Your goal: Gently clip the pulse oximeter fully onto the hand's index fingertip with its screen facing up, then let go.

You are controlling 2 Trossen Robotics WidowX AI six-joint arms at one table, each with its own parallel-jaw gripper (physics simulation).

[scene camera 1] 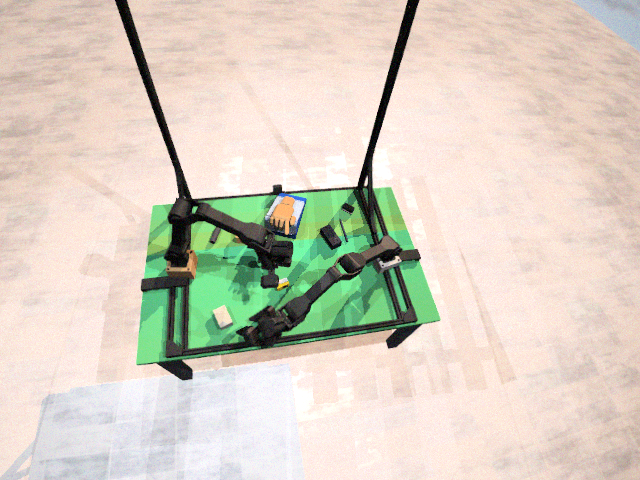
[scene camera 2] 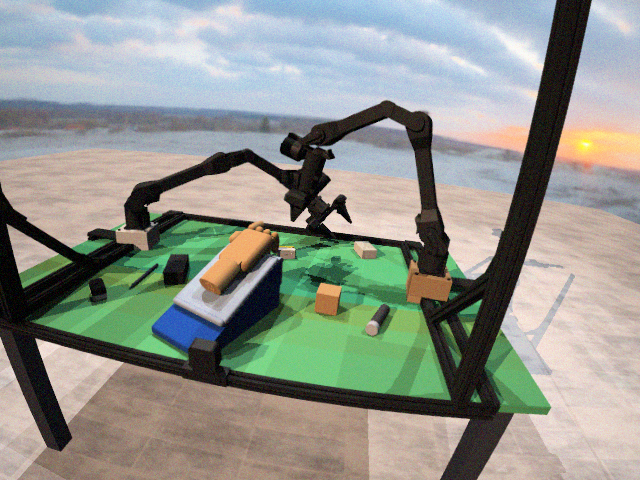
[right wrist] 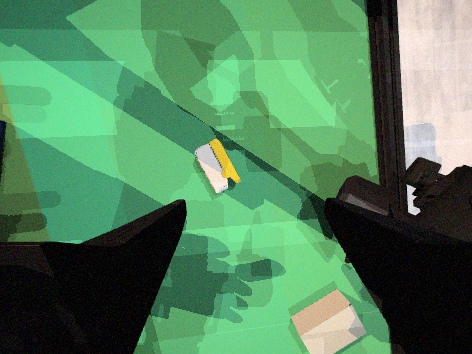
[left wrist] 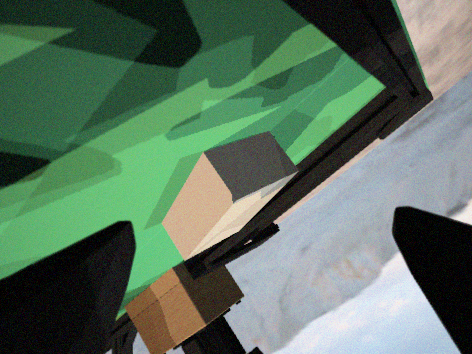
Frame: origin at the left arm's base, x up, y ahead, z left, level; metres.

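Seen in the pictures: left gripper, fingertip midpoint: [scene camera 1: 242, 325] [scene camera 2: 344, 230] [left wrist: 264, 227]; right gripper, fingertip midpoint: [scene camera 1: 276, 276] [scene camera 2: 297, 216] [right wrist: 255, 205]; left arm's base at its link origin: [scene camera 1: 386, 255] [scene camera 2: 137, 226]; right arm's base at its link origin: [scene camera 1: 180, 260] [scene camera 2: 430, 270] [left wrist: 201, 326].
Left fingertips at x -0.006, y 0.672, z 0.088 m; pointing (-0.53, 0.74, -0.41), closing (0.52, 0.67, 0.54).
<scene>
Offsets run from my left fingertips to a thing's middle.
The small white-and-yellow pulse oximeter {dz -0.130, dx -0.037, dy -0.201 m} [scene camera 1: 282, 283] [scene camera 2: 287, 252] [right wrist: 215, 165] lies on the green table, its white and yellow parts side by side; its screen cannot be made out. The orange hand [scene camera 1: 284, 209] [scene camera 2: 240, 258] rests palm-down on a sloped blue-and-white stand [scene camera 2: 248, 310], fingers toward the oximeter's side of the table. My right gripper [right wrist: 255, 205] is open and empty above the table; in its wrist view the oximeter shows beyond the fingertips, left of their midline. My left gripper [scene camera 1: 245, 326] [left wrist: 264, 227] is open and empty near the table's lower edge in scene camera 1.
A cream block {dz -0.072, dx -0.038, dy +0.064 m} [scene camera 1: 222, 316] [scene camera 2: 365, 250] [left wrist: 200, 215] [right wrist: 328, 322] lies near the left gripper. An orange block {dz -0.412, dx -0.028, dy -0.108 m} [scene camera 2: 328, 298] and a dark cylinder {dz -0.472, dx -0.040, dy -0.002 m} [scene camera 1: 214, 235] [scene camera 2: 377, 320] lie on one side of the stand; a black box {dz -0.280, dx -0.036, dy -0.490 m} [scene camera 1: 330, 236] [scene camera 2: 176, 269], a pen {dz -0.307, dx -0.048, dy -0.570 m} [scene camera 2: 143, 276] and a small black object {dz -0.408, dx -0.037, dy -0.640 m} [scene camera 1: 347, 208] [scene camera 2: 97, 289] on the other.
</scene>
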